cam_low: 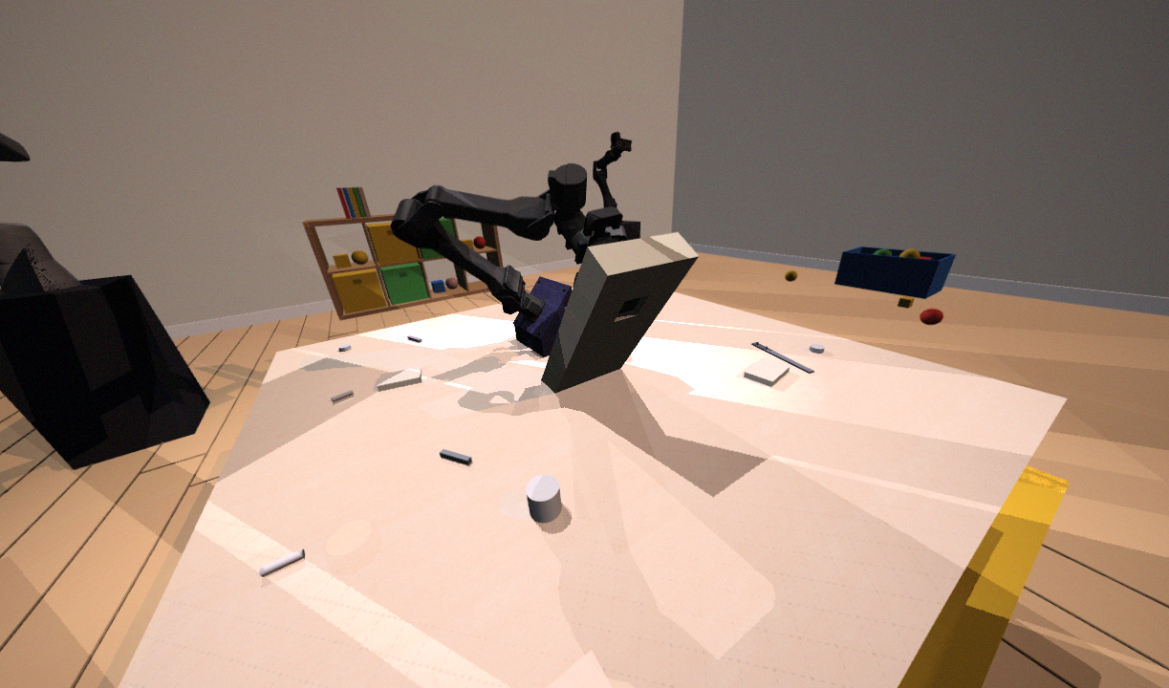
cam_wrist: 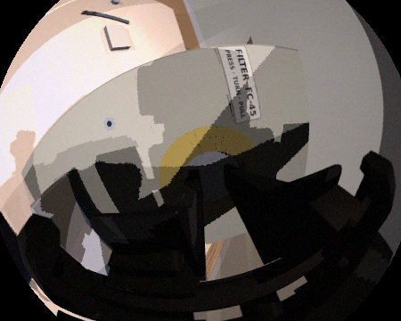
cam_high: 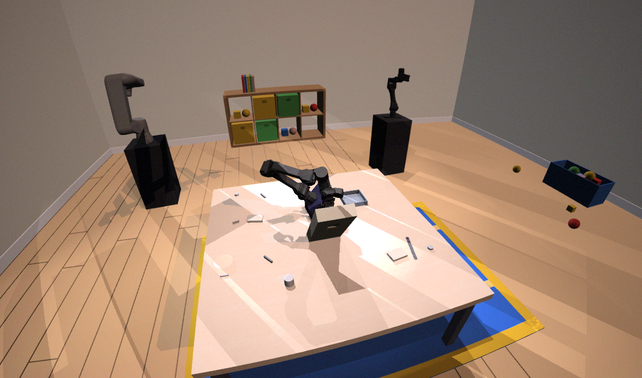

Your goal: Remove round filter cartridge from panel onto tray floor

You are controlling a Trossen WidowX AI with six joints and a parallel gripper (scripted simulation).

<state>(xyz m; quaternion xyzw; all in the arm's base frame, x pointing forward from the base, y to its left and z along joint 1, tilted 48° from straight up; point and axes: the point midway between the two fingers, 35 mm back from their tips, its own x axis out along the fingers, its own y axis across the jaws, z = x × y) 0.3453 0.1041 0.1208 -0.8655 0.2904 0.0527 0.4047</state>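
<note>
Now: the service panel 8 cm below my gripper tip and 4 cm behind it. The rest, counted from my gripper tip: grey tray 41 cm behind, 31 cm to the left, 23 cm below; round white filter cartridge 1 cm below, 1 cm ahead.
</note>
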